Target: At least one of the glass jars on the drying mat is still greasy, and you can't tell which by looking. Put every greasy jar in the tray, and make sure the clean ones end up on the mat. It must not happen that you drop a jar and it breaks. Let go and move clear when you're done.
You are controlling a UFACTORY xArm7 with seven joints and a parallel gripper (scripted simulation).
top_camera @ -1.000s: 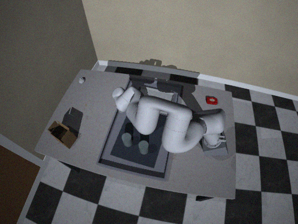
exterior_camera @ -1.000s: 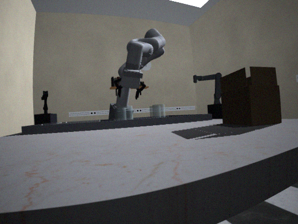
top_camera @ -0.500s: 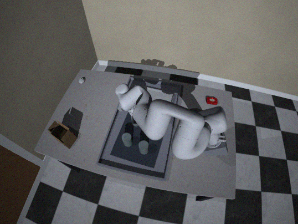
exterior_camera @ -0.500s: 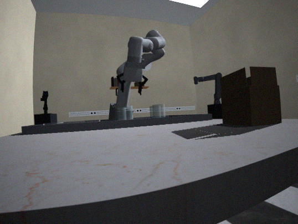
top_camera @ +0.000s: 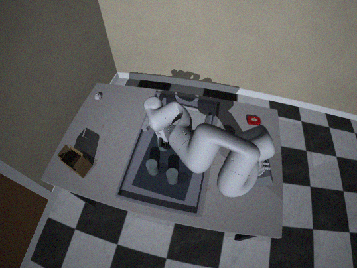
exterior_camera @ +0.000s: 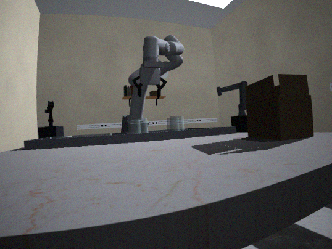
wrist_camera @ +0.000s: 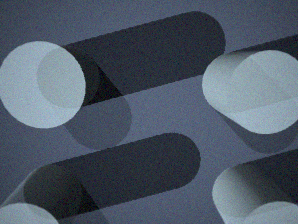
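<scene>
Right now my hand is 20 cm above the dark drying mat and 3 cm to the right of it. From my hand the other things lie so: light grey tray: 29 cm to the right, 20 cm below, 4 cm ahead; then red object: 50 cm to the right, 40 cm behind, 19 cm below; then cardboard box: 50 cm ahead, 31 cm to the left, 14 cm below.
</scene>
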